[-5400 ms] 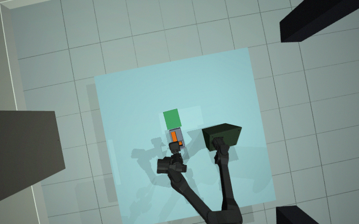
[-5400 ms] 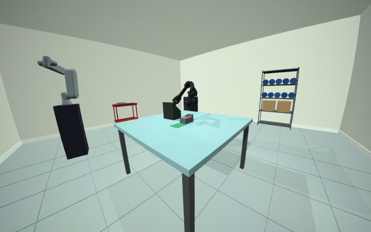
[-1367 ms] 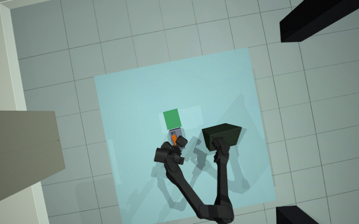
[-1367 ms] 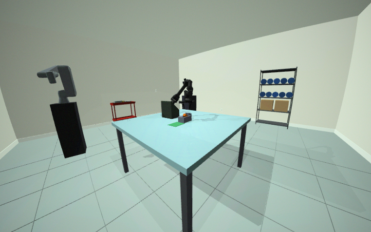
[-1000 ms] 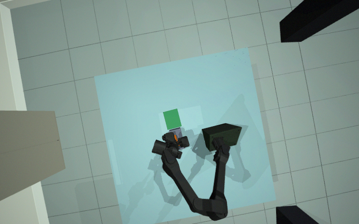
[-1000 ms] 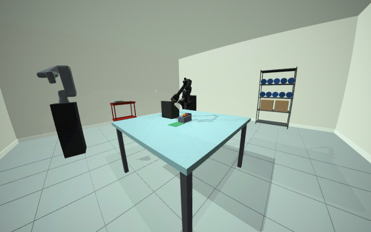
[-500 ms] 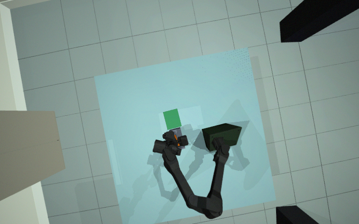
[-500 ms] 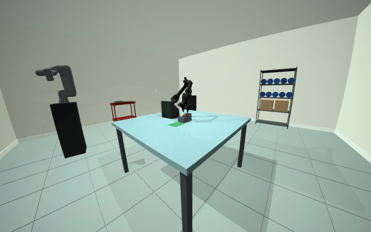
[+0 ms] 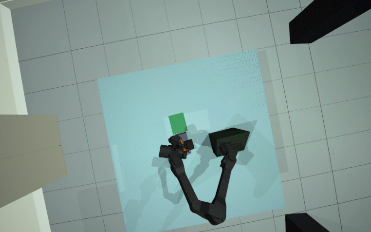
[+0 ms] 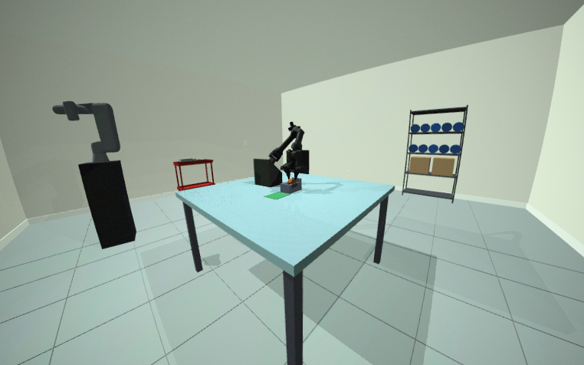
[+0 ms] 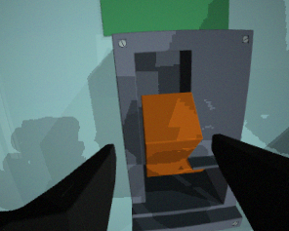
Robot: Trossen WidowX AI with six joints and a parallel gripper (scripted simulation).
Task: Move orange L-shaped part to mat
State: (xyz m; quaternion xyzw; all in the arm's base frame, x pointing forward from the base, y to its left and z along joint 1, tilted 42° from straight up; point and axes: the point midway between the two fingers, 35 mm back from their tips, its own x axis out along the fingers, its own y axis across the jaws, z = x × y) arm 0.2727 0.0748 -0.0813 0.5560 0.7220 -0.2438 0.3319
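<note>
My gripper tip is now 3 cm past the orange L-shaped part, 3 cm to the right of it and 5 cm above it. Also, from my gripper tip: green mat: 1 cm ahead, 14 cm to the right, 10 cm below.
</note>
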